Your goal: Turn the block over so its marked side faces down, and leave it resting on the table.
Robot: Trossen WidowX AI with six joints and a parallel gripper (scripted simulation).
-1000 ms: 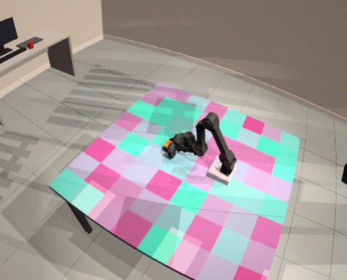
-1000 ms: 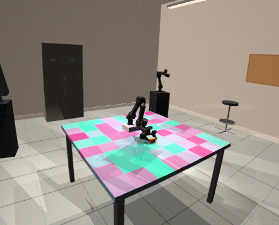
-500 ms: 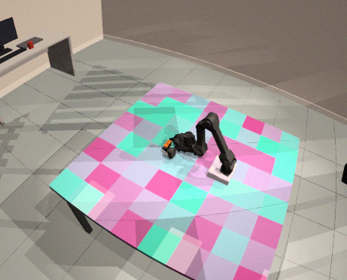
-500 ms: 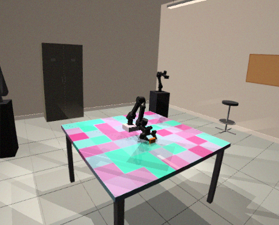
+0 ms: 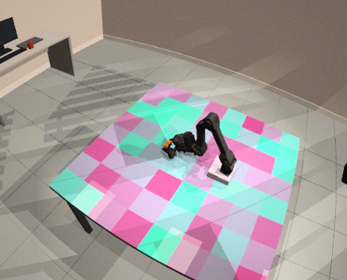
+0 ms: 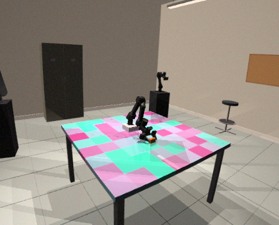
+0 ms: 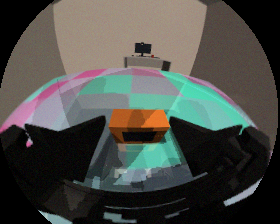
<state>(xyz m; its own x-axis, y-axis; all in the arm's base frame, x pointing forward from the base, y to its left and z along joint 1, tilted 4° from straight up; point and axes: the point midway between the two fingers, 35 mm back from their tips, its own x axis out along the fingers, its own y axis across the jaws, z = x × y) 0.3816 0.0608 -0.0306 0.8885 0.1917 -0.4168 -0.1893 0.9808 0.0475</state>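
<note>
My gripper tip is 20 mm past the orange block.
</note>
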